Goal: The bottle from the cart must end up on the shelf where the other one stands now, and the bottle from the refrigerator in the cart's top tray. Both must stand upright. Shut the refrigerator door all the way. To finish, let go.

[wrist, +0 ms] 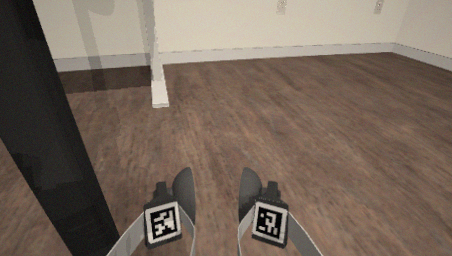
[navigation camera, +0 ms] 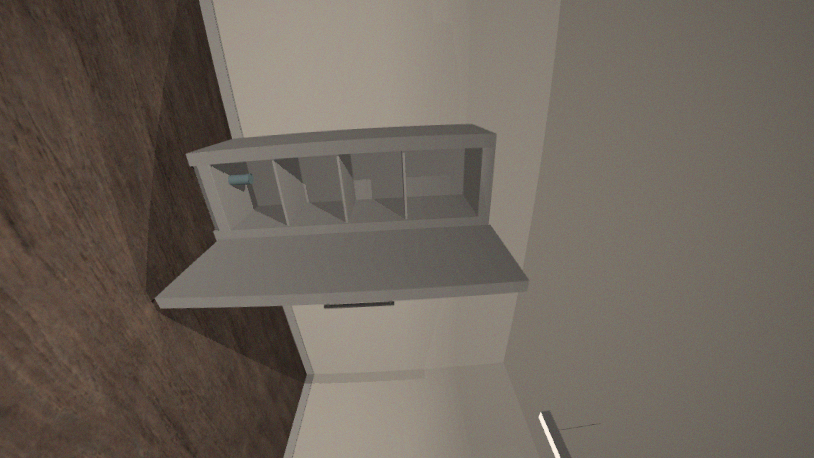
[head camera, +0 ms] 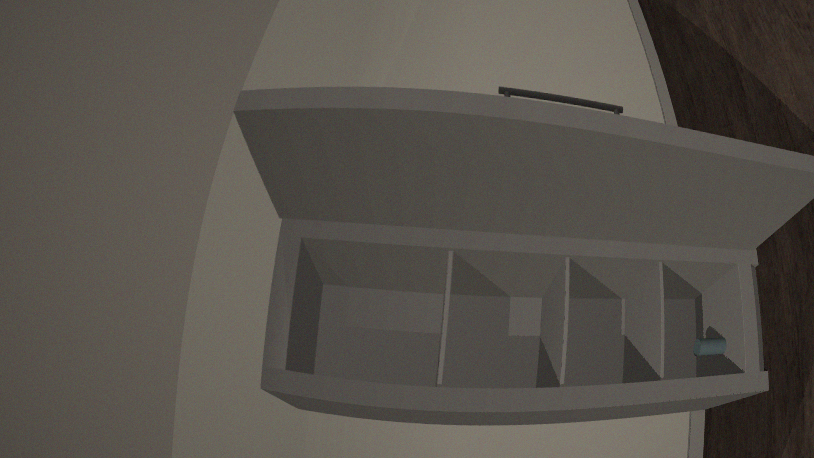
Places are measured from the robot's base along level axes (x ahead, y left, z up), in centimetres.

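Pixels of known places: gripper, fingertip midpoint: (wrist: 217, 186).
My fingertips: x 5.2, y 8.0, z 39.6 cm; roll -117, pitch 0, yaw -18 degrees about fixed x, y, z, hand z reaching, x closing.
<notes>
Behind a point stands the place of what it marks.
The grey refrigerator (head camera: 512, 399) @(x 166.1, y -36.5, z 107.6 cm) (navigation camera: 341, 143) @(x 166.2, y -34.1, z 95.0 cm) appears sideways in the head and navigation views, with the floor at its lower end. Its door (head camera: 483, 165) @(x 120.7, y -85.6, z 123.7 cm) (navigation camera: 352, 262) @(x 123.4, y -85.8, z 99.8 cm) stands wide open, with a dark bar handle (head camera: 560, 99) @(x 102.4, y -95.6, z 105.2 cm) (navigation camera: 358, 304) @(x 102.6, y -95.4, z 103.8 cm) on the outer side. A light-blue bottle (head camera: 709, 346) @(x 179.4, y -55.8, z 22.2 cm) (navigation camera: 240, 178) @(x 179.7, y -55.0, z 21.6 cm) stands upright in the lowest compartment. The three compartments above it show no bottle. The cart and its bottle do not show in these views. My gripper (wrist: 217, 186) @(x 5.2, y 8.0, z 39.6 cm) is open and empty above the floor in the wrist view, with a gap between its fingertips.
A black upright post (wrist: 50, 135) fills the left of the wrist view. Beyond it, a narrow pale upright piece (wrist: 160, 95) reaches down to the floor. Pale walls with a baseboard (wrist: 280, 51) @(x 112.2, y 168.7, z 4.9 cm) stand behind. A ceiling lamp (navigation camera: 551, 432) @(x 70.4, y -182.1, z 208.8 cm) shows in the navigation view.
</notes>
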